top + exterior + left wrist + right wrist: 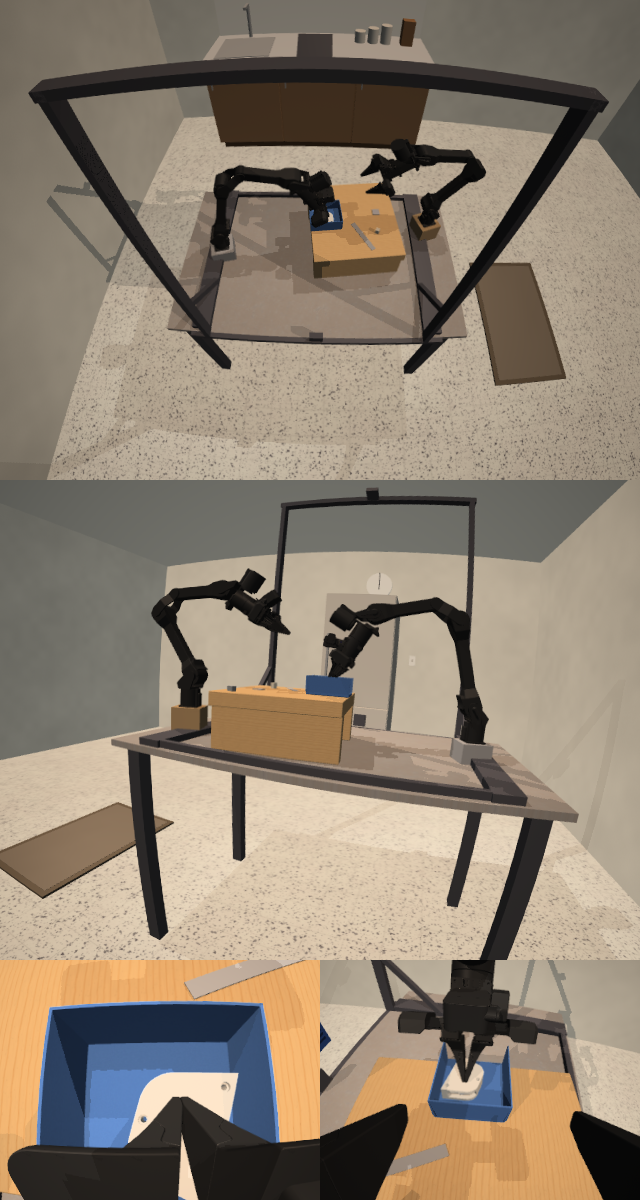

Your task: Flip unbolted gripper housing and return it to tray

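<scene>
The white gripper housing lies 50 mm below my left hand. The rest, counted from my left hand: wooden block (10 mm ahead, 120 mm to the right, 130 mm below); blue tray (10 mm ahead, 30 mm to the right, 50 mm below); grey strip (90 mm behind, 140 mm to the right, 70 mm below).
</scene>
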